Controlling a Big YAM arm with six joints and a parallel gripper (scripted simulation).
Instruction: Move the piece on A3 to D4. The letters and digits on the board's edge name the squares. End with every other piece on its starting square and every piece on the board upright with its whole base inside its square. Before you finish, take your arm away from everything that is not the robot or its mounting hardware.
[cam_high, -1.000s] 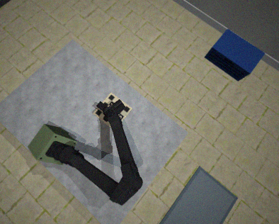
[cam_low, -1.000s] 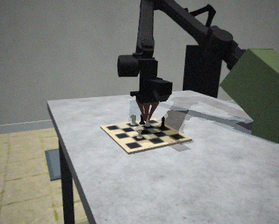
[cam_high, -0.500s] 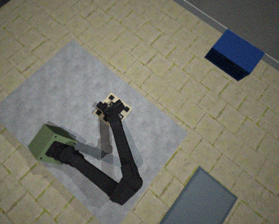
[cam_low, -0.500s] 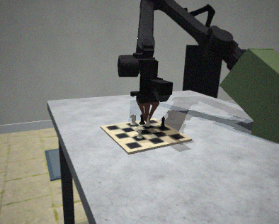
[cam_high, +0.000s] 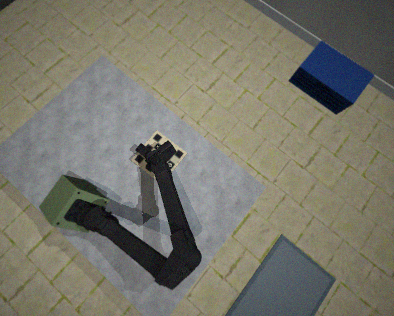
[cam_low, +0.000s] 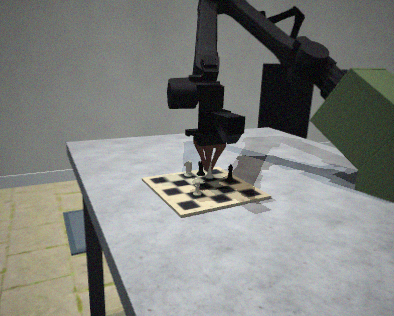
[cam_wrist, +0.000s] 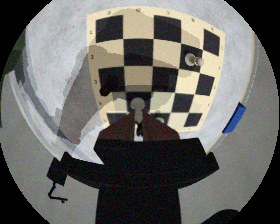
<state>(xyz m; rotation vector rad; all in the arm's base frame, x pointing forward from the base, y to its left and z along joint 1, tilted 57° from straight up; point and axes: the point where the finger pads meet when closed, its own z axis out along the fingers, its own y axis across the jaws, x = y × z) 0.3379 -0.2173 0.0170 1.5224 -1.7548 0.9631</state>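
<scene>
The chessboard lies 4 cm ahead of my hand, 4 cm to the left of it and 3 cm below it. The rest, counted from my hand: white pawn 8 cm ahead, 7 cm to the left, 1 cm below.
</scene>
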